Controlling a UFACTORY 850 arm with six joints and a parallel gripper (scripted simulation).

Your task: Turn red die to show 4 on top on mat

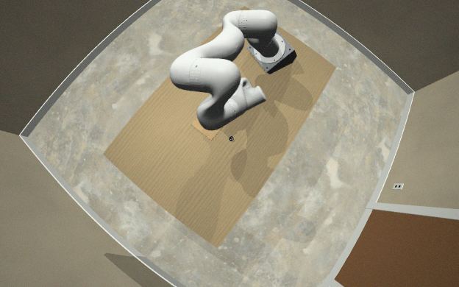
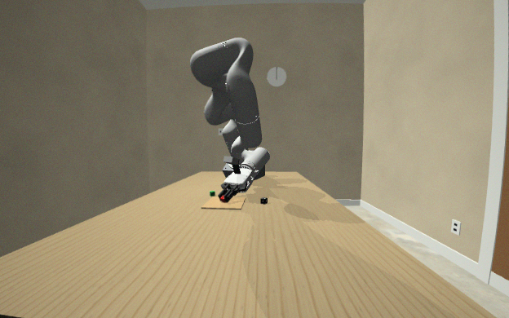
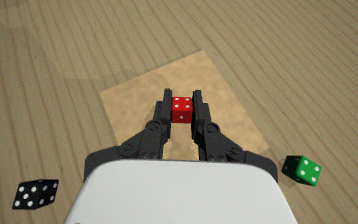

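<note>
Right now the tan mat is 30 mm below my hand. The rest, counted from my hand: black die: 140 mm to the left, 40 mm ahead, 20 mm below; then green die: 120 mm behind, 50 mm to the right, 20 mm below; then red die: 10 mm to the right, 10 mm below, 10 mm ahead.
</note>
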